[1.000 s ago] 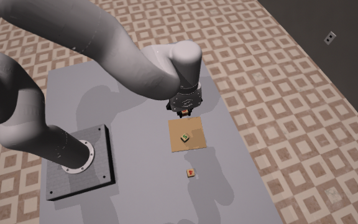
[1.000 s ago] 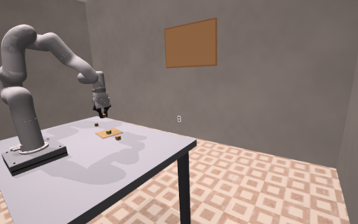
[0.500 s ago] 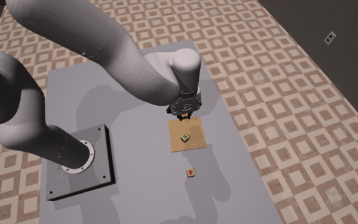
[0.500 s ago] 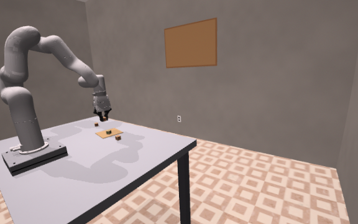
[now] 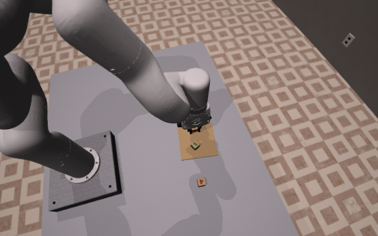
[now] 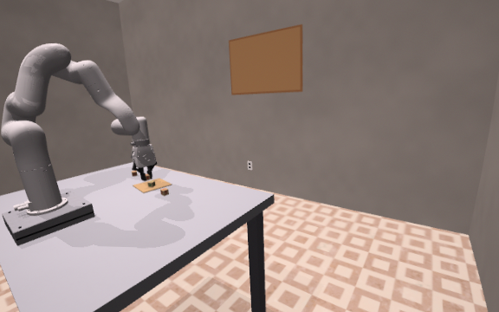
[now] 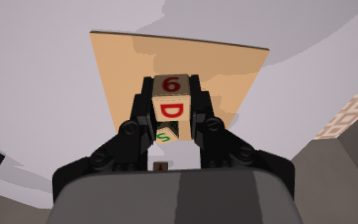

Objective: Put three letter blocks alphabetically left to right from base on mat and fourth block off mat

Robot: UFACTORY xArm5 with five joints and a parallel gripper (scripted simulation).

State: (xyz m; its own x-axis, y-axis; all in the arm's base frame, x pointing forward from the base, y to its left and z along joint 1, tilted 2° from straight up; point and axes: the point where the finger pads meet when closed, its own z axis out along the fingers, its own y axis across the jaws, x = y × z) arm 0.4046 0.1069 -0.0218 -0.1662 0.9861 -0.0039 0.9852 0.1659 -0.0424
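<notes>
The tan mat lies 4 cm to the right of my hand, 4 cm below it and 1 cm ahead of it. Also, from my hand: wooden letter block (1 cm below).
</notes>
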